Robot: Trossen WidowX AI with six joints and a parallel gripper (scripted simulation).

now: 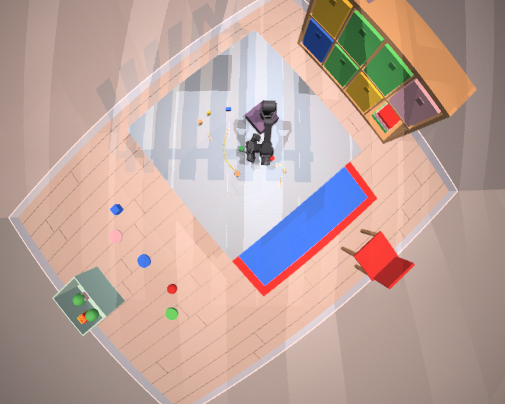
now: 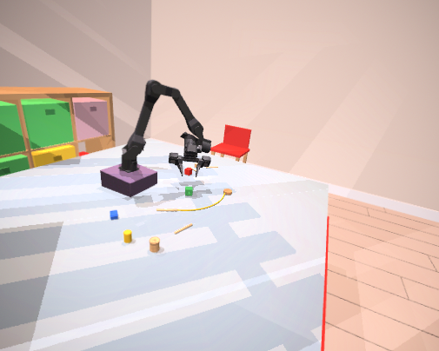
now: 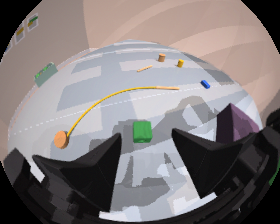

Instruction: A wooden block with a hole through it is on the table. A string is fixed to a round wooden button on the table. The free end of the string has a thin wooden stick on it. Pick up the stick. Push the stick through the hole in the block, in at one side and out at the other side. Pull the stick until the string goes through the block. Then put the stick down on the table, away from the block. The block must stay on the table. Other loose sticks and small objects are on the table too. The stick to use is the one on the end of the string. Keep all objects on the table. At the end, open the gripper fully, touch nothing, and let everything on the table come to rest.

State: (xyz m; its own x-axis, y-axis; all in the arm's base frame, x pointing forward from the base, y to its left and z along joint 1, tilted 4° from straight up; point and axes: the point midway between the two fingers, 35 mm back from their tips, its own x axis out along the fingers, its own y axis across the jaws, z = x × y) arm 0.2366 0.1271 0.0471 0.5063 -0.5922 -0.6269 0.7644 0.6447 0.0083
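Now: gripper tip 20 mm short of the green block, 20 mm to the left of it and 60 mm above it. From my gripper tip the other things lie so: round wooden button: 140 mm ahead, 110 mm to the left, 70 mm below; red cube: 120 mm behind, 160 mm to the left, 60 mm below; tan piece: 150 mm behind, 280 mm to the left, 60 mm below.
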